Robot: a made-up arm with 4 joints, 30 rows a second.
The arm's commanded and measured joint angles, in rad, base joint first. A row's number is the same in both.
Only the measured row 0 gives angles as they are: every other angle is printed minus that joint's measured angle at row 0.
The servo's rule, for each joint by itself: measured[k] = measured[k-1] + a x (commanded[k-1-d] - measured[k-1]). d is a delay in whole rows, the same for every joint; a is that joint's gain. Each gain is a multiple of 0.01, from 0.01 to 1. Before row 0 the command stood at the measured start. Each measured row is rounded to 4 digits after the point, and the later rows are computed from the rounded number. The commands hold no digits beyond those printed.
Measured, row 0:
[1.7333, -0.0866, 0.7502, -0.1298]
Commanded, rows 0 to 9:
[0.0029, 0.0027, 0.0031, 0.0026]
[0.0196, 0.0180, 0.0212, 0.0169]
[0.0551, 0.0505, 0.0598, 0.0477]
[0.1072, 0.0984, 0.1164, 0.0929]
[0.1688, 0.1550, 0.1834, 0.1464]
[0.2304, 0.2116, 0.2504, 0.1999]
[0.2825, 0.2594, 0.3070, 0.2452]
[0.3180, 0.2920, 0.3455, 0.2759]
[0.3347, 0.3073, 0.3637, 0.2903]
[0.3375, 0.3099, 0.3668, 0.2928]
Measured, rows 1 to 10:
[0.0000, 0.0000, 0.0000, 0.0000]
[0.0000, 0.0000, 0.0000, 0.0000]
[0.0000, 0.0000, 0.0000, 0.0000]
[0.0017, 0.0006, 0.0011, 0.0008]
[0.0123, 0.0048, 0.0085, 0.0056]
[0.0376, 0.0158, 0.0275, 0.0182]
[0.0787, 0.0356, 0.0604, 0.0406]
[0.1319, 0.0643, 0.1059, 0.0723]
[0.1900, 0.0997, 0.1594, 0.1106]
[0.2446, 0.1380, 0.2140, 0.1510]
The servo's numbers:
d 3
a 0.59 0.24 0.37 0.30

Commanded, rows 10 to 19:
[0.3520, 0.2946, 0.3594, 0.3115]
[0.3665, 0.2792, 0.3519, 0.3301]
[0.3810, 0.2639, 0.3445, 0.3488]
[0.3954, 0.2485, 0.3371, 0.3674]
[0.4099, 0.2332, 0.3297, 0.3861]
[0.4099, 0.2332, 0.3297, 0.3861]
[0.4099, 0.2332, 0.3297, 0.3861]
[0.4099, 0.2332, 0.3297, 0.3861]
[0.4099, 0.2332, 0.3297, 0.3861]
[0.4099, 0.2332, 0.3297, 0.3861]
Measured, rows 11 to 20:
[0.2879, 0.1750, 0.2627, 0.1885]
[0.3155, 0.2068, 0.3001, 0.2190]
[0.3285, 0.2315, 0.3248, 0.2411]
[0.3424, 0.2466, 0.3376, 0.2622]
[0.3566, 0.2544, 0.3429, 0.2826]
[0.3710, 0.2567, 0.3435, 0.3025]
[0.3854, 0.2547, 0.3411, 0.3220]
[0.3999, 0.2495, 0.3369, 0.3412]
[0.4058, 0.2456, 0.3342, 0.3547]
[0.4082, 0.2426, 0.3325, 0.3641]

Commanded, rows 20 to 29:
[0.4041, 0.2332, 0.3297, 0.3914]
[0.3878, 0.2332, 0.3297, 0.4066]
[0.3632, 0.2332, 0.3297, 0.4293]
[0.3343, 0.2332, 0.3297, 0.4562]
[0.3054, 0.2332, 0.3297, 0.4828]
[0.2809, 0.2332, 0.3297, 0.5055]
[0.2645, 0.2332, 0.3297, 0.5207]
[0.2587, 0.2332, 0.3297, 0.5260]
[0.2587, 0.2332, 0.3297, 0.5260]
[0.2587, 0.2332, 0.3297, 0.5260]
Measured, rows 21 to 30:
[0.4092, 0.2403, 0.3315, 0.3707]
[0.4096, 0.2386, 0.3308, 0.3753]
[0.4098, 0.2373, 0.3304, 0.3785]
[0.4064, 0.2363, 0.3301, 0.3824]
[0.3954, 0.2356, 0.3300, 0.3897]
[0.3764, 0.2350, 0.3299, 0.4016]
[0.3516, 0.2346, 0.3298, 0.4180]
[0.3243, 0.2343, 0.3298, 0.4374]
[0.2987, 0.2340, 0.3298, 0.4578]
[0.2785, 0.2338, 0.3298, 0.4767]

